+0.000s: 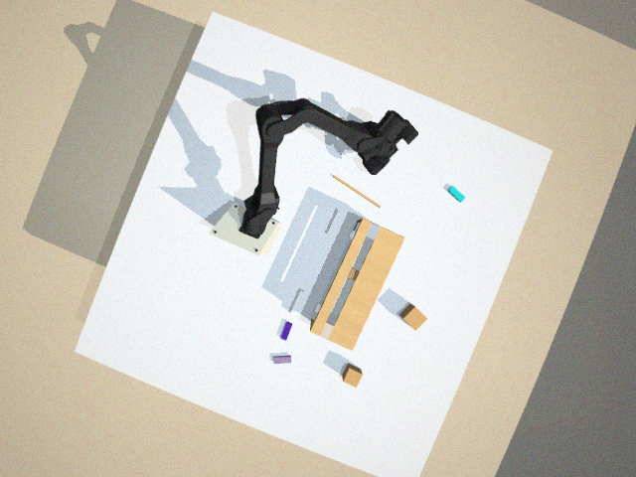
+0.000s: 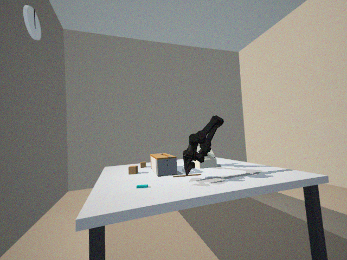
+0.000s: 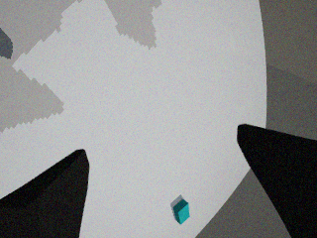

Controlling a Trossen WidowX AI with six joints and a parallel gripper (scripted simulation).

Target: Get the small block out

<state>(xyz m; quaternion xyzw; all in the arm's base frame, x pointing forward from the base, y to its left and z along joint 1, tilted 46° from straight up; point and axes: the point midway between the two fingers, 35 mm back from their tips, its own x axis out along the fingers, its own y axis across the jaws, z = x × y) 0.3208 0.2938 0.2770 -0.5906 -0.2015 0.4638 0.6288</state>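
Right now my gripper tip is 430 mm to the left of the tan block and 30 mm below it. Also, from my gripper tip: cyan block 250 mm ahead, 50 mm to the right, 50 mm below; then box 450 mm to the right, 10 mm behind; then thin wooden stick 170 mm to the right, 70 mm behind, 60 mm below.
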